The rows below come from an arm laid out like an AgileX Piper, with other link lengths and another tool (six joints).
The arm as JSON. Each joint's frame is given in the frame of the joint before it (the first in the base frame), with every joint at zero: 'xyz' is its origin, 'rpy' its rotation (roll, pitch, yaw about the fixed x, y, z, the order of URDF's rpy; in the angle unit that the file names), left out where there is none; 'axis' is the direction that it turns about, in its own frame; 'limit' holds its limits. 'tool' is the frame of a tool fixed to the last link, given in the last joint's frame.
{
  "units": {
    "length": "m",
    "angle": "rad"
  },
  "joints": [
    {
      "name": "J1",
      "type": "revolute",
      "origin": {
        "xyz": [
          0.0,
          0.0,
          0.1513
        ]
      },
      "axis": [
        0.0,
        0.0,
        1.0
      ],
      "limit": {
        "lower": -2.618,
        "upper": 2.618
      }
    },
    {
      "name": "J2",
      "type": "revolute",
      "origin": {
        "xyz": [
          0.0,
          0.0,
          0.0
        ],
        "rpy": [
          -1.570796,
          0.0,
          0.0
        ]
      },
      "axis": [
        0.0,
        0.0,
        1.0
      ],
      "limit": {
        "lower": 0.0,
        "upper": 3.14
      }
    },
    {
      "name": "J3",
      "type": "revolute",
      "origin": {
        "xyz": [
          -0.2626,
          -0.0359,
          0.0
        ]
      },
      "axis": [
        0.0,
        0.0,
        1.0
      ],
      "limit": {
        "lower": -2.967,
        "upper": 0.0
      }
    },
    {
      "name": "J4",
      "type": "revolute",
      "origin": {
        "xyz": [
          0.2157,
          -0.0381,
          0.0
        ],
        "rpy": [
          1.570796,
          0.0,
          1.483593
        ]
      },
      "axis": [
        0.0,
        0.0,
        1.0
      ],
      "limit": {
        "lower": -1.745,
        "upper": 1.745
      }
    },
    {
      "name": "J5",
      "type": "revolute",
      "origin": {
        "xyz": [
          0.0,
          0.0,
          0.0
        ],
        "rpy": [
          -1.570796,
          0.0,
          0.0
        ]
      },
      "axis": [
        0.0,
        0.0,
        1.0
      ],
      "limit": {
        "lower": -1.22,
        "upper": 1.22
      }
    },
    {
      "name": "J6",
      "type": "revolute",
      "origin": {
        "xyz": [
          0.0,
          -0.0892,
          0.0
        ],
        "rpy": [
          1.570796,
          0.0,
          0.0
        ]
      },
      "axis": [
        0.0,
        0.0,
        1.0
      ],
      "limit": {
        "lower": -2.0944,
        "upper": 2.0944
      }
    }
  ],
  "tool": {
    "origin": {
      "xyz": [
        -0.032,
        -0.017,
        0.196
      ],
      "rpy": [
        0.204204,
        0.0,
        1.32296
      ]
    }
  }
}
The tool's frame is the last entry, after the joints.
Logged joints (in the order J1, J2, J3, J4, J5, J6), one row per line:
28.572 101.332 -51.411 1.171 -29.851 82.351
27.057 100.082 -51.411 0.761 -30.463 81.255
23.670 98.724 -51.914 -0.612 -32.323 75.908
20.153 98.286 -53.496 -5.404 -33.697 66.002
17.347 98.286 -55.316 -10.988 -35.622 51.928
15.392 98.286 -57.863 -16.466 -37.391 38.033
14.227 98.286 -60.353 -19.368 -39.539 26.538
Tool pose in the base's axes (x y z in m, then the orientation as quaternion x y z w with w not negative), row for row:
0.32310 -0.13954 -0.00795 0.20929 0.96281 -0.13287 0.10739
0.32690 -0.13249 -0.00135 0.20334 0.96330 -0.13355 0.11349
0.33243 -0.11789 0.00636 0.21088 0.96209 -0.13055 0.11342
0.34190 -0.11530 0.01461 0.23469 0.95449 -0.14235 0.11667
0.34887 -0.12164 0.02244 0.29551 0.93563 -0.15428 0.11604
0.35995 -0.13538 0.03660 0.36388 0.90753 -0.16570 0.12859
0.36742 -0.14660 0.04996 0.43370 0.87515 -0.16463 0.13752
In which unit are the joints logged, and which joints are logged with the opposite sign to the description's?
The joints are logged in degrees. Opposite sign: J1, J5, J6.
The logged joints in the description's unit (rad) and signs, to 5 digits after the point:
-0.49868 1.76858 -0.89729 0.02044 0.52100 -1.43730
-0.47223 1.74676 -0.89729 0.01328 0.53168 -1.41817
-0.41312 1.72306 -0.90607 -0.01068 0.56414 -1.32484
-0.35174 1.71541 -0.93368 -0.09432 0.58812 -1.15195
-0.30276 1.71541 -0.96545 -0.19178 0.62172 -0.90631
-0.26864 1.71541 -1.00990 -0.28739 0.65260 -0.66380
-0.24831 1.71541 -1.05336 -0.33804 0.69009 -0.46318

